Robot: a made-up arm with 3 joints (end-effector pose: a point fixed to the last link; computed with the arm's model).
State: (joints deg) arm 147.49 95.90 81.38
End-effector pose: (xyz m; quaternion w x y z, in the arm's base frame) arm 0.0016 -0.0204 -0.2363 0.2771 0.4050 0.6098 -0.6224
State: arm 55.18 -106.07 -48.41
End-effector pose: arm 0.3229 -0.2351 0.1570 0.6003 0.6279 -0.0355 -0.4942
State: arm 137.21 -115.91 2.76
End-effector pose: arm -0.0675 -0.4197 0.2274 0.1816 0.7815 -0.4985 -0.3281
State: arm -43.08 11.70 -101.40
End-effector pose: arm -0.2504 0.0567 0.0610 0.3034 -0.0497 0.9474 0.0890
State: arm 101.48 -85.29 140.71
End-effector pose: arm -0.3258 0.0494 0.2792 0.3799 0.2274 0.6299 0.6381
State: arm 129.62 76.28 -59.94
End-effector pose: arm 0.2792 -0.0608 0.1141 0.6455 -0.6154 -0.4493 -0.0515
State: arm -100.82 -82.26 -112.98
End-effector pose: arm -0.1933 0.1326 -0.1219 0.2190 -0.0697 -0.7207 0.6541
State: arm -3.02 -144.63 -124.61
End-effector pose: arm 0.3826 -0.1450 -0.0445 0.1341 0.8316 0.2726 -0.4649
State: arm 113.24 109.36 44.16
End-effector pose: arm -0.0334 0.0283 -0.1772 0.1133 -0.4626 -0.5669 0.6721
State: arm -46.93 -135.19 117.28
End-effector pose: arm 0.3881 -0.2407 0.1220 0.3116 -0.9157 -0.2196 -0.1270
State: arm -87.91 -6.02 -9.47
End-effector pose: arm -0.1016 0.0754 -0.2004 0.6592 -0.0332 0.7501 -0.0407
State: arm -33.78 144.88 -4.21
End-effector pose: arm -0.2561 -0.1696 0.1460 0.2853 0.2433 0.0982 0.9218
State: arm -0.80 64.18 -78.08
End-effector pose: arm -0.1784 -0.0959 -0.1452 0.6543 -0.3317 0.5382 0.4150
